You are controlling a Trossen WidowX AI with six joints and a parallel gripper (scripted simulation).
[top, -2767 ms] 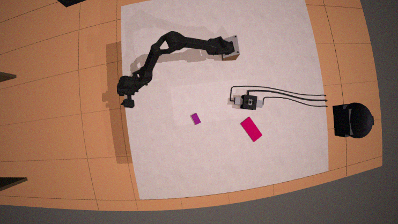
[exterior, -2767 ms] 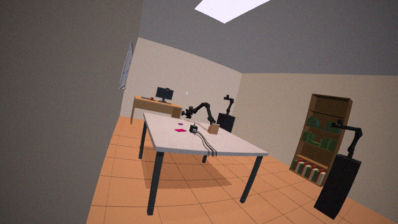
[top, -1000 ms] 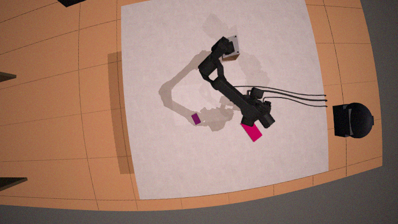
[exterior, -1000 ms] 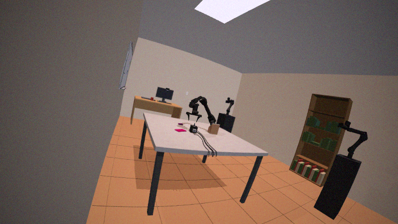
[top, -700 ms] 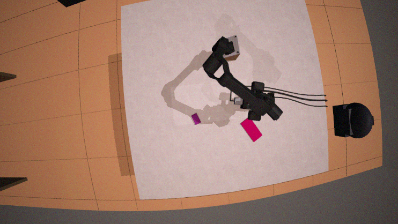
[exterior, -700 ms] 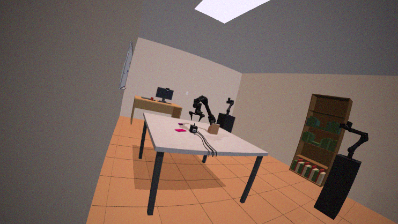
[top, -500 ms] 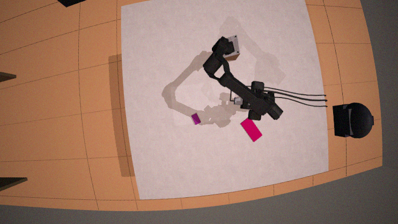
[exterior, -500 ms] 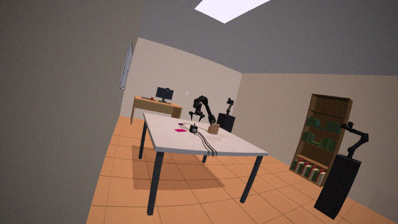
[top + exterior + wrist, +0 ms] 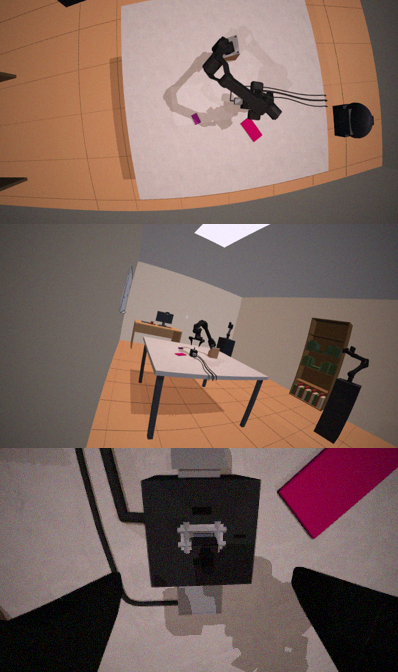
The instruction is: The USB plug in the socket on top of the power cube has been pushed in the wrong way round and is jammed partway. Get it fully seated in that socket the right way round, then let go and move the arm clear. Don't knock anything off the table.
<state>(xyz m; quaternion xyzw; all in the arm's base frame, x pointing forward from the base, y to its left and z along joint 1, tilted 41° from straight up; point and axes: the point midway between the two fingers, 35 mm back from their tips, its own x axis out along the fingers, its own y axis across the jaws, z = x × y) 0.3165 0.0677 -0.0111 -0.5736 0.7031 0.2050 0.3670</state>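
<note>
My gripper tip is now 3 cm above the dark USB plug. Also, from my gripper tip: magenta card 16 cm ahead, 1 cm to the left, 12 cm below; USB socket 1 cm to the left, 5 cm below; purple block 4 cm ahead, 31 cm to the right, 12 cm below.
</note>
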